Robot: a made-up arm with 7 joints.
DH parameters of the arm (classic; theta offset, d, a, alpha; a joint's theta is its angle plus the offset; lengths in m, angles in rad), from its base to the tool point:
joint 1: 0 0.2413 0 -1.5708
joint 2: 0 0 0 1.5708
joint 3: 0 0.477 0.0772 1.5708
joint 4: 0 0 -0.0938 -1.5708
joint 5: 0 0.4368 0 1.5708
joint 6: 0 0 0.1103 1.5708
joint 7: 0 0 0 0
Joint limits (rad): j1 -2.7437..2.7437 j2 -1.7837..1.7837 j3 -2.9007..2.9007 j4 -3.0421..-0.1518 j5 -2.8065..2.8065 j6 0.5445..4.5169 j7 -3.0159..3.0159
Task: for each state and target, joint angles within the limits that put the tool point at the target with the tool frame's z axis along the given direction. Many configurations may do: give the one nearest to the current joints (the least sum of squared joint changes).
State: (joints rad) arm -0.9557 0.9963 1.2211 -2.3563 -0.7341 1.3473 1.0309
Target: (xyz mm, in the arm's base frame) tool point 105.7 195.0 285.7 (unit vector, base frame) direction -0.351 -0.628 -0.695
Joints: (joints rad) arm -0.8313 1.2815 1.8922 -3.0327 -0.5018 1.4554 1.0309
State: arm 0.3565 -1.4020 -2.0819 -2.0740 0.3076 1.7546 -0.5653
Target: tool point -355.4 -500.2 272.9 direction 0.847 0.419 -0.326
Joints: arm -0.1895 -0.9438 -1.7892 -2.2124 0.0498 1.5727 -0.5653
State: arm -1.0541 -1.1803 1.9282 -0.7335 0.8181 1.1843 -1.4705
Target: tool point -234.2 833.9 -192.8 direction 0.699 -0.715 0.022
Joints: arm -0.8690 -1.7837 2.1744 -0.8239 0.1371 0.9970 -1.4705
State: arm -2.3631 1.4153 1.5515 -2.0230 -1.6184 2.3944 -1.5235
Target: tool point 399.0 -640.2 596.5 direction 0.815 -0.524 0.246
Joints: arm -1.6199 1.4440 1.9899 -1.2051 -2.3597 2.8910 -1.5235
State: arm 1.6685 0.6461 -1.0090 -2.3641 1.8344 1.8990 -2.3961
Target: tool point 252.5 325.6 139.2 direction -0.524 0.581 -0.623
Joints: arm 1.8564 0.5877 -0.8399 -2.6214 1.8435 1.8697 -2.3961
